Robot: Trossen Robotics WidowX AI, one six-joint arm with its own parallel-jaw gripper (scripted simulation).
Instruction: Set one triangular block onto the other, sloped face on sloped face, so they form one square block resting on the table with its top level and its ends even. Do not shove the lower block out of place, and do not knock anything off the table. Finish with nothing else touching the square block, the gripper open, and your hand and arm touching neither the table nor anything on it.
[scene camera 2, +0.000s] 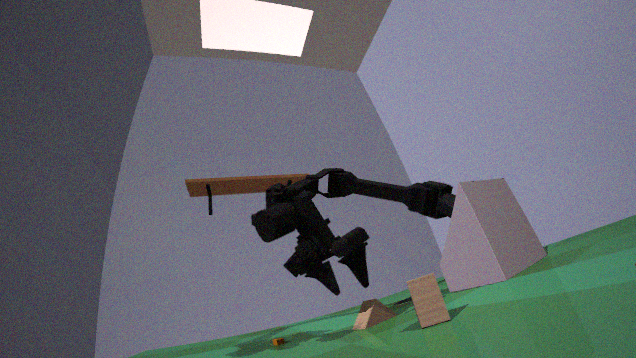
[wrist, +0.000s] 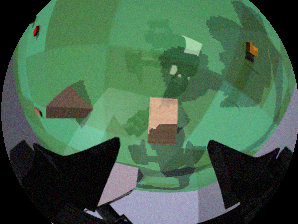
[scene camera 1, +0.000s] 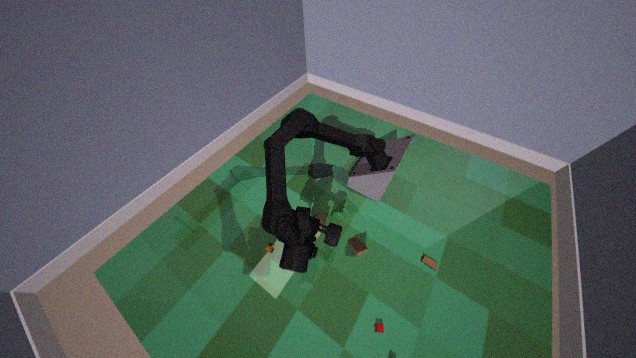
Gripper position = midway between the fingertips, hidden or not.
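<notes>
Open and holding nothing, the gripper (scene camera 2: 351, 290) (wrist: 166, 144) appears in scene camera 2 and in the wrist view. The scene also contains a triangular block (scene camera 2: 372, 312) and a triangular block (scene camera 2: 427, 299).
</notes>
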